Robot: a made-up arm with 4 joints. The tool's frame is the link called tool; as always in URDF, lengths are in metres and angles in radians. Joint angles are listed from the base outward.
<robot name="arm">
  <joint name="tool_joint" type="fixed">
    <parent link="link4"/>
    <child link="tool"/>
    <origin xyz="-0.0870 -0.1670 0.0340"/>
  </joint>
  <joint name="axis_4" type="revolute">
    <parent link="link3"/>
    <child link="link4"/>
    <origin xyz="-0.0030 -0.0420 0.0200"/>
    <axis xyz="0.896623 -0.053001 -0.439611"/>
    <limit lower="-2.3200" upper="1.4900"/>
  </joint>
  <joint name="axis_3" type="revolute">
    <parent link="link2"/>
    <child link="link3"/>
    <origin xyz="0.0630 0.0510 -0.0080"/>
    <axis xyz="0 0 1"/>
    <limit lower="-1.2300" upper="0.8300"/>
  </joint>
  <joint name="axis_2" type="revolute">
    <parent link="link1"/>
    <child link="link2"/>
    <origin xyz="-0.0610 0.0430 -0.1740"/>
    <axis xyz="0 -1 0"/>
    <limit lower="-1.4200" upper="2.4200"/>
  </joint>
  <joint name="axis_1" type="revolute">
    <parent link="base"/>
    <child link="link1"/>
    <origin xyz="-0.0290 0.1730 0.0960"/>
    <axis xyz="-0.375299 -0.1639 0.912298"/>
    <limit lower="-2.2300" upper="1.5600"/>
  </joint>
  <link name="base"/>
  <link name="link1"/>
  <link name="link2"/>
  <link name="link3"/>
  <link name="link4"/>
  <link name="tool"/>
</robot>
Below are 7 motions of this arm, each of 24 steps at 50 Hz.
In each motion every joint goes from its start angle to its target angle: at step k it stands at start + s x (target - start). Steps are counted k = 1, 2, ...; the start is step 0. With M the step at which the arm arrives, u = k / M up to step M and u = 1 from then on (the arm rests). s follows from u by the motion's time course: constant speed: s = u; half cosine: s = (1 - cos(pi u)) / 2; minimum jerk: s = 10 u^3 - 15 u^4 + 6 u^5.
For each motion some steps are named. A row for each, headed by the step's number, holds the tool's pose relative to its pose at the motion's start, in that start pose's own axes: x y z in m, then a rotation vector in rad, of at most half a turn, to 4 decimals.
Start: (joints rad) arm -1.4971 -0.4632 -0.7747 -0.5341
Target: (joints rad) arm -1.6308 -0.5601 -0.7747 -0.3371
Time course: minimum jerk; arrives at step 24
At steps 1, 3, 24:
1: 0.0000 0.0000 0.0000 0.0001 0.0001 -0.0001
3: -0.0002 0.0002 -0.0002 0.0033 0.0026 -0.0015
24: -0.0164 0.0142 -0.0100 0.2006 0.1650 -0.1021

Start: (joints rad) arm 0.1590 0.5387 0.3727 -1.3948
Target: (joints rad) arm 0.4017 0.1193 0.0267 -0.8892
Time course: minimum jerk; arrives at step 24
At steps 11, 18, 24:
11: -0.0030 0.0115 -0.0537 0.3104 0.0449 0.0083
18: -0.0094 0.0358 -0.0997 0.6122 0.1554 0.0253
24: -0.0118 0.0418 -0.1073 0.6700 0.1875 0.0284

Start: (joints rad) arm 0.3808 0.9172 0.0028 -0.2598
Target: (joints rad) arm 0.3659 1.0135 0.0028 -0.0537
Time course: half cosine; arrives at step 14
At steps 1, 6, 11, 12, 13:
1: -0.0003 0.0001 -0.0004 0.0021 -0.0012 -0.0016
6: -0.0091 0.0025 -0.0121 0.0654 -0.0386 -0.0472
11: -0.0194 0.0074 -0.0284 0.1513 -0.0901 -0.1042
12: -0.0205 0.0081 -0.0303 0.1616 -0.0963 -0.1107
13: -0.0211 0.0085 -0.0316 0.1680 -0.1002 -0.1146

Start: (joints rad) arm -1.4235 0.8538 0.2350 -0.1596
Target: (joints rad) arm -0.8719 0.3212 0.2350 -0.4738
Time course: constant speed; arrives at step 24
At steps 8, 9, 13, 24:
8: 0.0372 -0.0234 -0.0097 0.0132 0.0891 0.2361
9: 0.0424 -0.0254 -0.0110 0.0132 0.0990 0.2671
13: 0.0638 -0.0317 -0.0167 0.0091 0.1357 0.3938
24: 0.1252 -0.0299 -0.0327 -0.0328 0.2118 0.7615

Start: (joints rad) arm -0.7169 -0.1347 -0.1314 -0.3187
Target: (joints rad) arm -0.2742 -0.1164 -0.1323 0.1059
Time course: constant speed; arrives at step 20
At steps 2, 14, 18, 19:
2: 0.0011 -0.0044 -0.0061 0.0150 -0.0208 0.0146
14: 0.0156 -0.0312 -0.0407 0.1140 -0.1265 0.1182
18: 0.0232 -0.0399 -0.0512 0.1496 -0.1537 0.1581
19: 0.0254 -0.0420 -0.0538 0.1587 -0.1598 0.1685

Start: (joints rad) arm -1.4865 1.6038 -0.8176 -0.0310
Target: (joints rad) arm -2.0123 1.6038 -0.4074 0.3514
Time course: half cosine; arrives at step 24
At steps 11, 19, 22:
11: -0.0037 0.0229 -0.0155 -0.0309 -0.1207 0.0315
19: -0.0006 0.0457 -0.0301 -0.0773 -0.2096 0.0762
22: 0.0005 0.0499 -0.0326 -0.0875 -0.2216 0.0847

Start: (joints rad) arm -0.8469 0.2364 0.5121 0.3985
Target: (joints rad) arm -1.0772 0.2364 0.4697 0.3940
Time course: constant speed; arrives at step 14
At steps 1, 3, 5, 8, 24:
1: -0.0026 0.0020 -0.0009 0.0031 -0.0050 -0.0183
3: -0.0078 0.0061 -0.0028 0.0094 -0.0150 -0.0549
5: -0.0128 0.0105 -0.0047 0.0157 -0.0250 -0.0915
8: -0.0199 0.0175 -0.0076 0.0250 -0.0398 -0.1465
24: -0.0328 0.0327 -0.0135 0.0436 -0.0690 -0.2565

